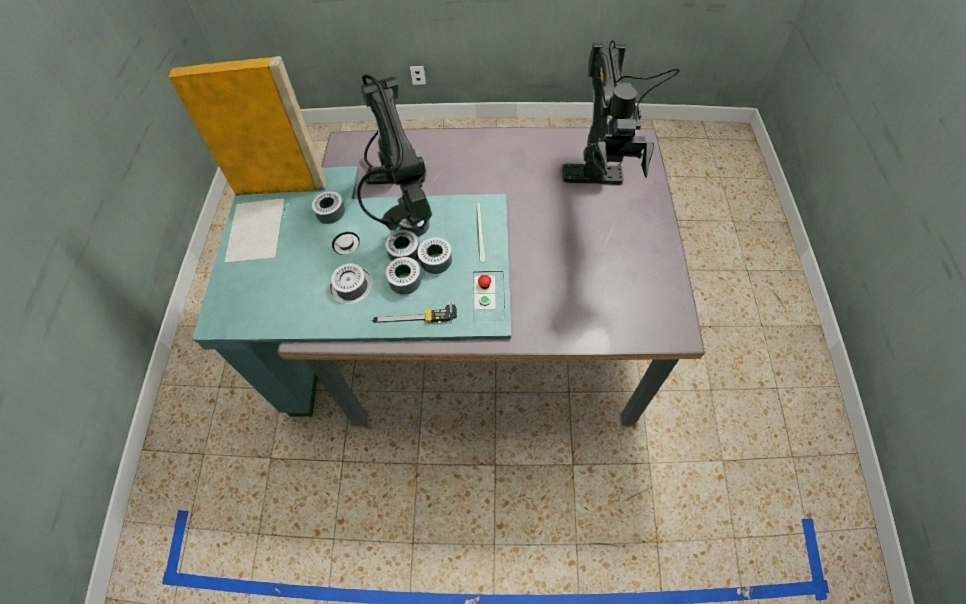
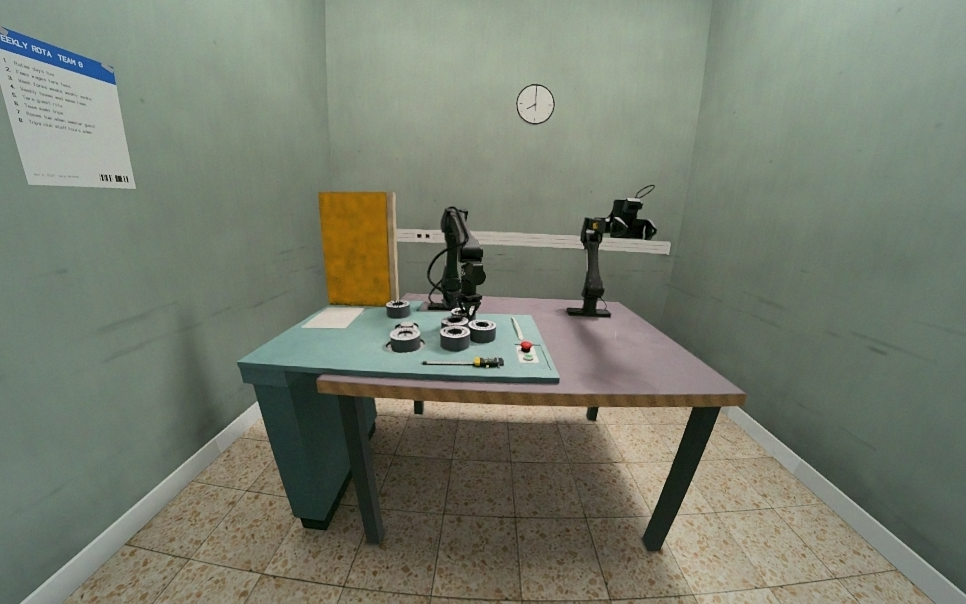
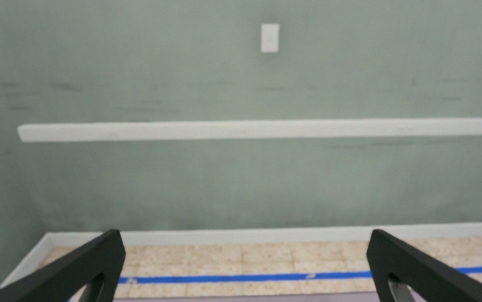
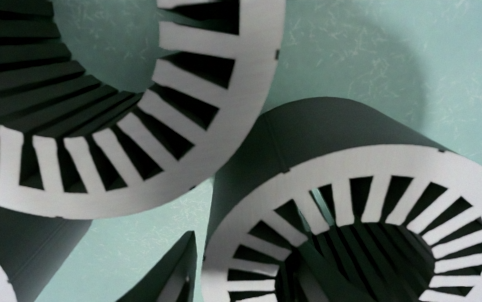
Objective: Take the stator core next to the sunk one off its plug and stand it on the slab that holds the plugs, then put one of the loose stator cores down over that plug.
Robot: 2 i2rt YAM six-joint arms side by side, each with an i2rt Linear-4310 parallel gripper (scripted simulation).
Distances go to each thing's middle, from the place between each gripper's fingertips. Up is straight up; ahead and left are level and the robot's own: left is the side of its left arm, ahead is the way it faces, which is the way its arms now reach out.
The pale sheet (image 1: pixel 254 235) lies 550 mm to the right of my right hand, 40 mm below it and 20 mm behind it. The rest, counted from my right hand: orange panel (image 1: pixel 246 111) 490 mm to the right, 210 mm above, 200 mm behind.
I see the orange panel 104 cm to the right of my left hand (image 1: pixel 626 174), 32 cm behind it and 15 cm below it. Round my left hand: pale sheet: 110 cm to the right, 40 cm below, 14 cm behind.
